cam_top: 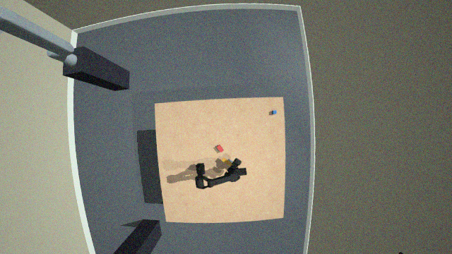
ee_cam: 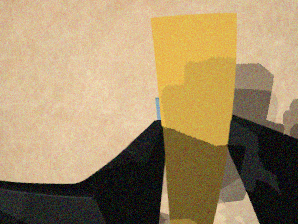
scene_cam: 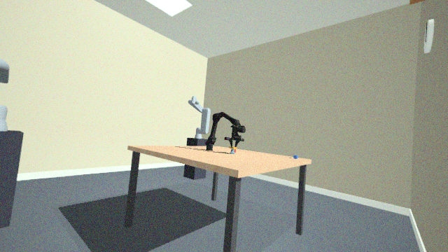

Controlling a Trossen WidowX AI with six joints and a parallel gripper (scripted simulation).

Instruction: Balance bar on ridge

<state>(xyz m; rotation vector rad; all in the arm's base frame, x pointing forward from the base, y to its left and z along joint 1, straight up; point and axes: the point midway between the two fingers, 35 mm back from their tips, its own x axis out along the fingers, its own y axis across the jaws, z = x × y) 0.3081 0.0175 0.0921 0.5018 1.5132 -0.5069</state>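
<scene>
The yellow bar is 2 cm behind my gripper tip and 2 cm to the left of it. Round my gripper tip: small blue cube (43 cm ahead, 48 cm to the left, 4 cm below); red block (11 cm behind, 16 cm to the left, 4 cm below).
</scene>
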